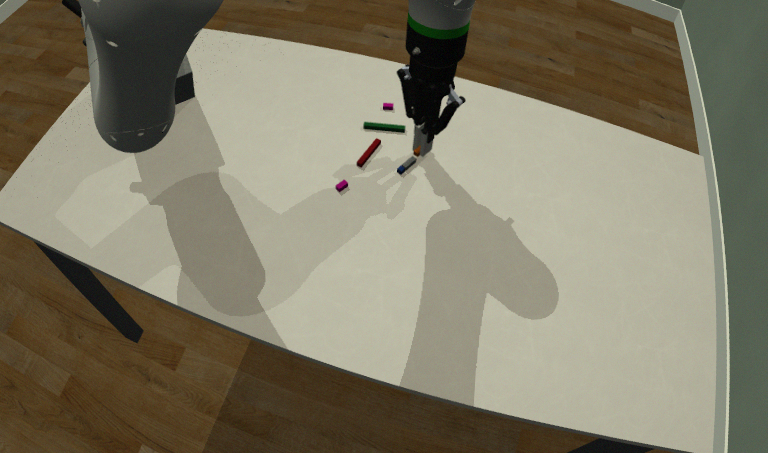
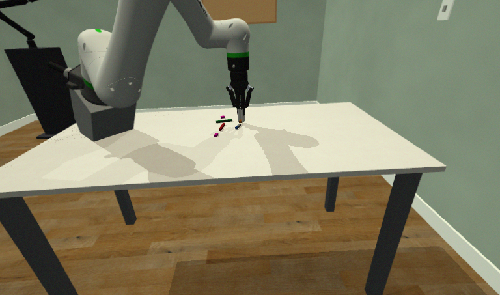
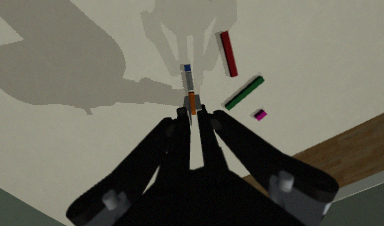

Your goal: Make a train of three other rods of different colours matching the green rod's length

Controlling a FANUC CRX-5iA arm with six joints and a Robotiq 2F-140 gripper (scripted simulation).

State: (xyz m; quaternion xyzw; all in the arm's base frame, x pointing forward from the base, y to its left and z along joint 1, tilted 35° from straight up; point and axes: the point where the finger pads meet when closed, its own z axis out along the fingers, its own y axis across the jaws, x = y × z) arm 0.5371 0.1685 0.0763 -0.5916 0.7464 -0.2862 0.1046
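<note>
The grey rod lies 4 cm to the right of my hand, 4 cm below it and 1 cm behind it. The rest, counted from my hand: orange rod: 3 cm below; then green rod: 9 cm behind, 4 cm below, 3 cm to the left; then small blue rod: 6 cm to the right, 4 cm below, 2 cm behind.
</note>
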